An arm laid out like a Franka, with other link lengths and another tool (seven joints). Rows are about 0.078 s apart.
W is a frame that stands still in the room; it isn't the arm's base.
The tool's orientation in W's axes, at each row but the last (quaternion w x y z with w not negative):
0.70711, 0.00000, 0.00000, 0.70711
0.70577, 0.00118, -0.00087, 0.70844
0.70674, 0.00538, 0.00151, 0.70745
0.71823, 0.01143, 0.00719, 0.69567
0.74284, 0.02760, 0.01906, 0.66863
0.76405, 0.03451, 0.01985, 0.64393
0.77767, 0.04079, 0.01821, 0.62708
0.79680, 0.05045, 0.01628, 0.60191
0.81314, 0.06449, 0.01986, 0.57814
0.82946, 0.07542, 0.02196, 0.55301
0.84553, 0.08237, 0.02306, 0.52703
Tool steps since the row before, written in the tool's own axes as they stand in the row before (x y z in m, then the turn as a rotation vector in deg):
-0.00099, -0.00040, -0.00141, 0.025, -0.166, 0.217
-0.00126, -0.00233, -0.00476, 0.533, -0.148, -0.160
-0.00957, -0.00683, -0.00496, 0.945, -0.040, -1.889
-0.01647, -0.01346, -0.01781, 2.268, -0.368, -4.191
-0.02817, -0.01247, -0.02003, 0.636, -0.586, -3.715
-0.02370, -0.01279, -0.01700, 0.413, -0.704, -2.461
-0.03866, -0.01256, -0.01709, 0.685, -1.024, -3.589
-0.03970, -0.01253, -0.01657, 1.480, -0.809, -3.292
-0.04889, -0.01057, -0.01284, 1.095, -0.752, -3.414
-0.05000, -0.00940, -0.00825, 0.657, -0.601, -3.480
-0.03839, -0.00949, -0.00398, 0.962, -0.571, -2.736
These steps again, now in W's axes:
0.00040, -0.00099, -0.00141, 0.166, 0.025, 0.217
0.00233, -0.00124, -0.00476, 0.146, 0.534, -0.159
0.00679, -0.00954, -0.00508, 0.021, 0.955, -1.884
0.01245, -0.01678, -0.01825, 0.330, 2.282, -4.187
0.00811, -0.02900, -0.02106, 0.406, 0.629, -3.740
0.00727, -0.02504, -0.01828, 0.578, 0.355, -2.502
0.00264, -0.03971, -0.01899, 0.858, 0.600, -3.647
-0.00035, -0.04053, -0.01911, 0.896, 1.404, -3.303
-0.00763, -0.04846, -0.01614, 0.702, 1.069, -3.433
-0.01177, -0.04875, -0.01190, 0.387, 0.729, -3.496
-0.00910, -0.03799, -0.00731, 0.589, 0.930, -2.743

